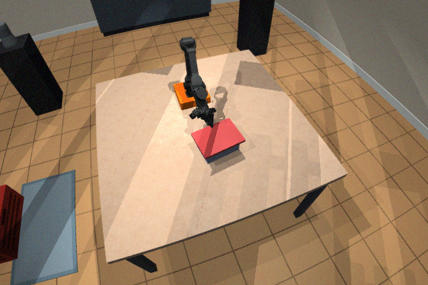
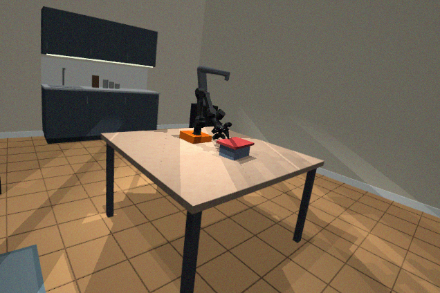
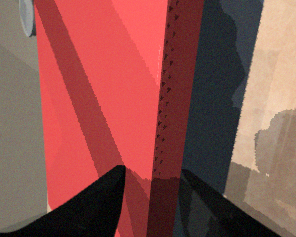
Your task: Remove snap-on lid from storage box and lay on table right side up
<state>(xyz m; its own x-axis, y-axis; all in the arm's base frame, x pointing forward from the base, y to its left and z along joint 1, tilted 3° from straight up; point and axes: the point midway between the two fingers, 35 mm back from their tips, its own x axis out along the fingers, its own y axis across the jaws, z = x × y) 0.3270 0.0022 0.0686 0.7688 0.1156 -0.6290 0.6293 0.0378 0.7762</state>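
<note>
My gripper tip is 8 cm short of the red lid and 1 cm to the right of it. Also, from my gripper tip: blue-grey storage box 8 cm ahead, 5 cm below, 1 cm to the left.
</note>
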